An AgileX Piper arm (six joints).
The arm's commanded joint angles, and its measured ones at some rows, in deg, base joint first. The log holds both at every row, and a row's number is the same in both.
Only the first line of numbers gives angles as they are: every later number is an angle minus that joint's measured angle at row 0.
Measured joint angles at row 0:
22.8 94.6 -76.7 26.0 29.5 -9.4
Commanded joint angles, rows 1 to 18:
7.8 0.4 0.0 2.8 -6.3 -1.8
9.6 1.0 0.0 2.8 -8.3 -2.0
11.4 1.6 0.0 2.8 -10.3 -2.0
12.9 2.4 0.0 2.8 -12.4 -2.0
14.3 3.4 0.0 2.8 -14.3 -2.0
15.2 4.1 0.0 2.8 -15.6 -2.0
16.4 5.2 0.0 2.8 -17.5 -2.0
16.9 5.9 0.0 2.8 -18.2 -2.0
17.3 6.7 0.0 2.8 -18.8 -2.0
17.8 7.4 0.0 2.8 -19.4 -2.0
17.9 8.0 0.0 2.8 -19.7 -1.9
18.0 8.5 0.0 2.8 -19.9 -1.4
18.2 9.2 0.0 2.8 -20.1 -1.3
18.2 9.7 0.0 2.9 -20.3 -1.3
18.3 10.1 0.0 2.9 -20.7 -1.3
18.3 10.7 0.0 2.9 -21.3 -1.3
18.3 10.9 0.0 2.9 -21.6 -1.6
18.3 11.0 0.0 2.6 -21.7 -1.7
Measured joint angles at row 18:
18.2 10.0 0.0 3.0 -19.6 -1.3
